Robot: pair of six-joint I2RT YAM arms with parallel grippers.
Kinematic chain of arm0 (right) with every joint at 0, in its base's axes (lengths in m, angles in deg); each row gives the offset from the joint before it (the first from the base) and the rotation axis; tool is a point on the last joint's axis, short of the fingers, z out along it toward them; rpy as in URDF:
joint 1: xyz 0 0 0.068 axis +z
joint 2: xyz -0.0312 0.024 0.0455 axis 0.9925 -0.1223 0
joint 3: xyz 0.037 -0.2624 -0.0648 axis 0.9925 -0.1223 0
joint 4: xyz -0.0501 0.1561 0.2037 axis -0.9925 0.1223 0
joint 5: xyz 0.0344 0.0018 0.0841 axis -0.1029 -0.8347 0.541
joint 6: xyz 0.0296 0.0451 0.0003 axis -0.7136 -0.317 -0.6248
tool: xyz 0 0 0 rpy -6.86 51 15.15
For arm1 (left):
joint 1: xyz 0 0 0.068 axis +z
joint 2: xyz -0.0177 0.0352 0.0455 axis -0.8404 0.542 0
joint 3: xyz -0.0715 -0.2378 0.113 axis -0.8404 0.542 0
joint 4: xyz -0.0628 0.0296 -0.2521 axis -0.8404 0.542 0
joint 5: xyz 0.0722 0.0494 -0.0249 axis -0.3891 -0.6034 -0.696
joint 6: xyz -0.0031 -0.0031 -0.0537 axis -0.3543 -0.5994 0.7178
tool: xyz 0 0 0 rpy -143.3 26.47 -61.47
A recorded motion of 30 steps. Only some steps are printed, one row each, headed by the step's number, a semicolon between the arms.
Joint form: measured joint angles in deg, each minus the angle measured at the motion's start. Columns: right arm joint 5, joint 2, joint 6, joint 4, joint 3, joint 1; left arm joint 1, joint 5, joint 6, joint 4, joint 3, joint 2.
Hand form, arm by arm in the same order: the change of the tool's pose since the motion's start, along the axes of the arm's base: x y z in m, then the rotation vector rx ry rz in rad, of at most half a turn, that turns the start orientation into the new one. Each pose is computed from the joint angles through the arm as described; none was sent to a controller.
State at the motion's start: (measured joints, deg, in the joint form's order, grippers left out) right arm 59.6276 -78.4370 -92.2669 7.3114 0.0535 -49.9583; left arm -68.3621 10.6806 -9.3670 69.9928 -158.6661 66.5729
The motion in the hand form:
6: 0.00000 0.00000 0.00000 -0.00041 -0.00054 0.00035; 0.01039 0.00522 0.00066 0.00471 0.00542 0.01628
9: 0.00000 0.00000 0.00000 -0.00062 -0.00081 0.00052; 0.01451 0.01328 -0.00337 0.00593 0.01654 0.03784
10: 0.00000 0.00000 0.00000 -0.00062 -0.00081 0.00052; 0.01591 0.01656 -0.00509 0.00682 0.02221 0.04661
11: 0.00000 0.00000 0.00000 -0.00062 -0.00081 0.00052; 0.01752 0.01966 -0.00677 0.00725 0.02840 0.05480
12: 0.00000 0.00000 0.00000 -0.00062 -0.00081 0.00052; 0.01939 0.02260 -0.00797 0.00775 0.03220 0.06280
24: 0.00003 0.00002 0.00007 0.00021 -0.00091 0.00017; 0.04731 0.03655 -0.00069 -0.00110 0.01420 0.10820
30: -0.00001 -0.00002 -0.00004 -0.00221 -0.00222 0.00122; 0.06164 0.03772 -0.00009 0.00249 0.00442 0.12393
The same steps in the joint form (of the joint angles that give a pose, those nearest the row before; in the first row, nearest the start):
6: 0.00 0.00 0.04 0.00 0.00 0.00; 1.05 0.02 -0.24 0.81 -2.47 2.05
9: 0.00 0.00 0.07 0.00 0.00 0.00; 2.32 0.07 -0.22 0.83 -2.53 2.73
10: 0.00 0.00 0.07 0.00 0.00 0.00; 2.82 0.07 -0.22 0.92 -2.54 2.97
11: 0.00 0.00 0.07 0.00 0.00 0.00; 3.30 0.09 -0.20 1.05 -2.62 3.28
12: 0.00 0.00 0.07 0.00 0.00 0.00; 3.76 0.09 -0.20 1.12 -2.82 3.63
24: 0.00 0.00 0.02 -0.04 0.00 0.00; 6.12 0.00 0.20 1.99 -10.36 9.14
30: -0.02 0.00 0.20 0.02 0.00 0.00; 6.38 -0.70 0.20 2.10 -14.05 12.20

